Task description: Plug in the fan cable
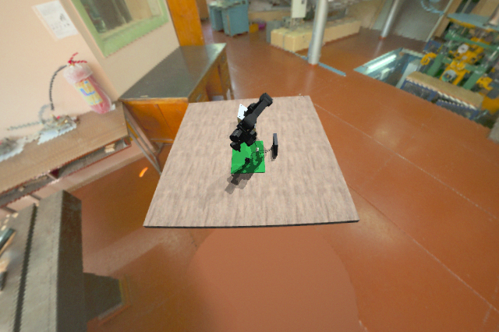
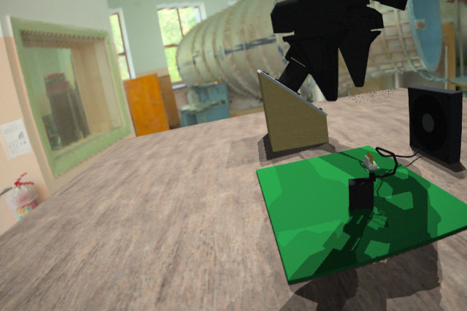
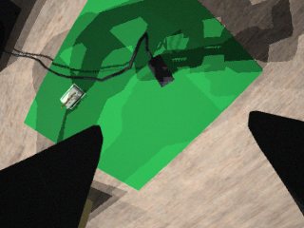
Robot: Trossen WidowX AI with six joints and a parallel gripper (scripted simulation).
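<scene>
The fan plug is 10 mm ahead of my gripper tip, 10 mm to the left of it and 130 mm below it. The rest, counted from my gripper tip: green board (50 mm behind, 10 mm to the left, 170 mm below); then black fan (120 mm behind, 210 mm to the left, 100 mm below); then fan header (110 mm behind, 80 mm to the left, 150 mm below).
</scene>
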